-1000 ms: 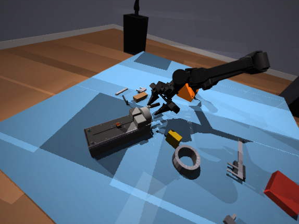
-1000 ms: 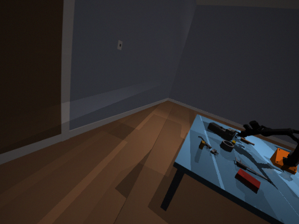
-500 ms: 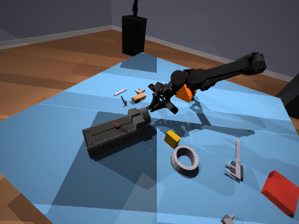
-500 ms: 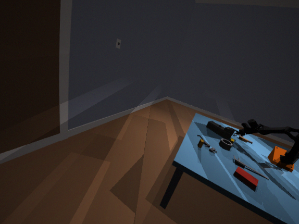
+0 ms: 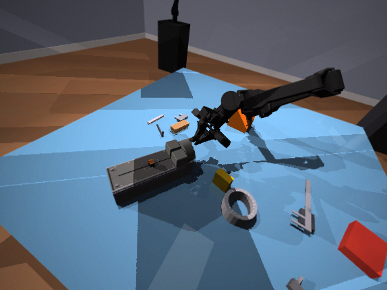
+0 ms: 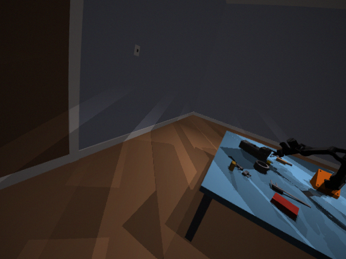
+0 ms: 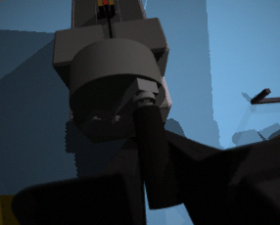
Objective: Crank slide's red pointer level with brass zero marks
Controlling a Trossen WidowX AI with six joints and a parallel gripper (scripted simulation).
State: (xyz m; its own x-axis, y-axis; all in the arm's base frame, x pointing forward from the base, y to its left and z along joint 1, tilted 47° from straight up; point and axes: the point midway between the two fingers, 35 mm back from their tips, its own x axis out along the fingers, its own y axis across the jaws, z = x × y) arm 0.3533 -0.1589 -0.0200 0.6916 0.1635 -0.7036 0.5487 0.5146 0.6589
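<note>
Now: the red pointer 150 mm ahead of my gripper tip, 80 mm to the right of it and 10 mm below it. The rest, counted from my gripper tip: dark crank handle 10 mm behind, 10 mm to the left, 20 mm above; then yellow block 50 mm ahead, 150 mm to the left, 60 mm below; then brown block 140 mm behind, 130 mm to the right, 80 mm below.
</note>
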